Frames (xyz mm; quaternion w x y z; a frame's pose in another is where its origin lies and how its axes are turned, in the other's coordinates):
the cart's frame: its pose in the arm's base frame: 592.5 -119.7 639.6 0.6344 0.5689 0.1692 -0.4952
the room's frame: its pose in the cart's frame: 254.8 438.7 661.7 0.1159 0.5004 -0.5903 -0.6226
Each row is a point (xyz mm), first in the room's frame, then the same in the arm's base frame.
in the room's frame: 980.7 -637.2 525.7
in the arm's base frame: 787.1 401.5 876.4
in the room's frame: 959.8 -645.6 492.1
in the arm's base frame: 798.9 376.3 847.0
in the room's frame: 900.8 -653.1 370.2
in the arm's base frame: 814.1 285.2 747.7
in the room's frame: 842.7 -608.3 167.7
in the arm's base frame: 771.9 133.3 601.0
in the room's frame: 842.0 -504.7 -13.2
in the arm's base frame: 655.0 2.1 488.8
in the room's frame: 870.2 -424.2 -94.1
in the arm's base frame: 559.4 -53.3 448.6
